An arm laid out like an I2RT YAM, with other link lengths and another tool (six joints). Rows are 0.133 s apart.
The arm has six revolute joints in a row. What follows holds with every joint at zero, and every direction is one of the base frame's.
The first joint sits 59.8 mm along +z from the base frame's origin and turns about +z.
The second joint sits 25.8 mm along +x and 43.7 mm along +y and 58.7 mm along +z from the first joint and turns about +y.
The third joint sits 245.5 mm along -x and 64 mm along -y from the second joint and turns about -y.
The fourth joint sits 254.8 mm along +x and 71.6 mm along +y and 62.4 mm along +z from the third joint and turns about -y.
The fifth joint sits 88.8 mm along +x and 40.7 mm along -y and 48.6 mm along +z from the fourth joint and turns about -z.
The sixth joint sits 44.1 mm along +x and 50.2 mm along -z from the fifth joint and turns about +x.
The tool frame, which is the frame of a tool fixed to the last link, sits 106 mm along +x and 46 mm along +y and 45 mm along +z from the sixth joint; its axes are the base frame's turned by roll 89.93, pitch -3.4 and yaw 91.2 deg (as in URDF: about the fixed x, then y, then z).
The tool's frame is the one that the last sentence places.
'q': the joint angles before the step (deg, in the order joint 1, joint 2, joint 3, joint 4, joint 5, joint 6). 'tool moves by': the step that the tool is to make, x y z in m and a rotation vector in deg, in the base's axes. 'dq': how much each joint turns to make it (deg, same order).
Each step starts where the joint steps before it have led.
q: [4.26, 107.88, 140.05, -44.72, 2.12, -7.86]
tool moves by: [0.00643, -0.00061, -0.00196, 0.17, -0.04, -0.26]
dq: [-0.06, 1.42, 1.30, 0.16, 0.16, 0.21]
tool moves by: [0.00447, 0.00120, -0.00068, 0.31, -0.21, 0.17]
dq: [0.06, 1.06, 0.96, 0.33, -0.17, 0.26]
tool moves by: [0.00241, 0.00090, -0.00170, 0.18, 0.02, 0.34]
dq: [-0.03, 0.36, -0.03, 0.39, -0.40, 0.10]
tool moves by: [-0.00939, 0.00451, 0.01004, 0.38, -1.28, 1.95]
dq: [-0.01, -1.29, -0.54, 0.56, -1.98, -0.12]
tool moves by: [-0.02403, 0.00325, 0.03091, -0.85, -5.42, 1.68]
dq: [0.03, -4.26, -2.90, 3.96, -1.45, -1.47]
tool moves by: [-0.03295, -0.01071, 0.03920, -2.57, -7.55, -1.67]
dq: [-0.98, -5.97, -3.91, 5.23, 0.80, -3.03]
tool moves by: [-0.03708, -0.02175, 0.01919, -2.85, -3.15, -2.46]
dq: [-3.09, -7.10, -4.78, 0.68, -0.79, -2.90]
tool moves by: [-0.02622, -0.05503, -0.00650, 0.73, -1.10, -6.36]
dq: [-8.51, -9.72, -13.02, 4.40, -2.07, 1.00]
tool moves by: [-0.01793, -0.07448, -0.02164, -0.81, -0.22, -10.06]
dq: [-12.10, -7.08, -12.26, 5.55, -2.10, -0.52]
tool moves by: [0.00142, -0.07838, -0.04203, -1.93, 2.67, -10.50]
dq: [-10.59, -1.36, -9.85, 6.62, -0.35, -2.89]
